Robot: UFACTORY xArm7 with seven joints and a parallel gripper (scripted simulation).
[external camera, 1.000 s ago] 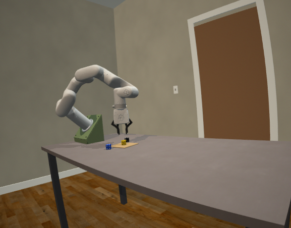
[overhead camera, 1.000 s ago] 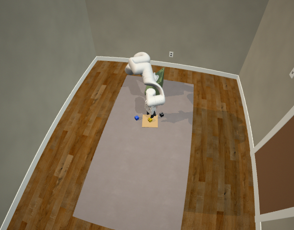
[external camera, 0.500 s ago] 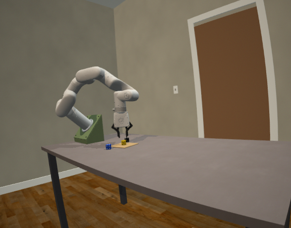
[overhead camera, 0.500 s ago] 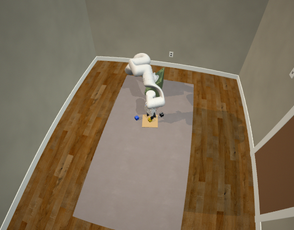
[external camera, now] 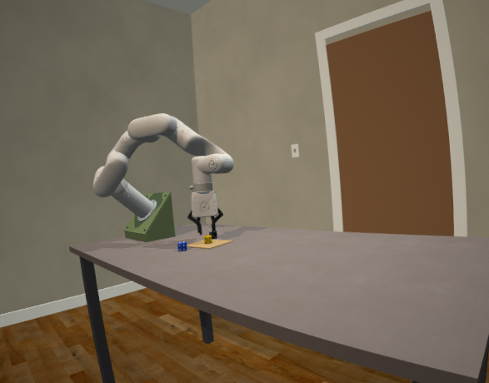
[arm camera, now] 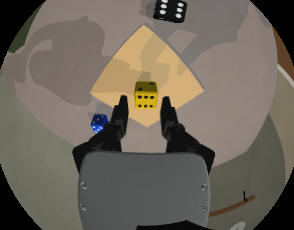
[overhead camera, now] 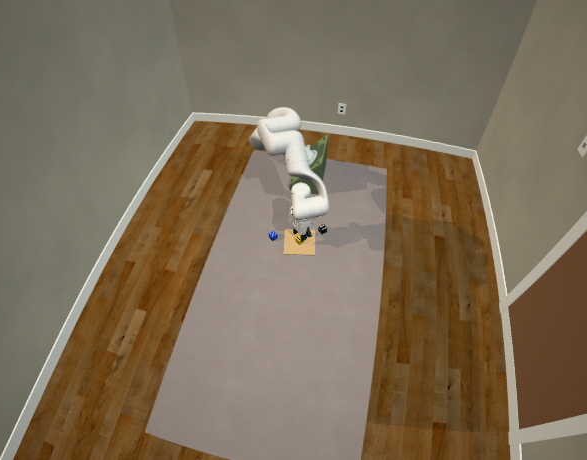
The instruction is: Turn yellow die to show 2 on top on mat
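My gripper is now 40 mm above the yellow die. From my hand the other things lie so: blue die (120 mm to the right, 50 mm below); black die (100 mm to the left, 70 mm behind, 50 mm below); tan mat (60 mm below).
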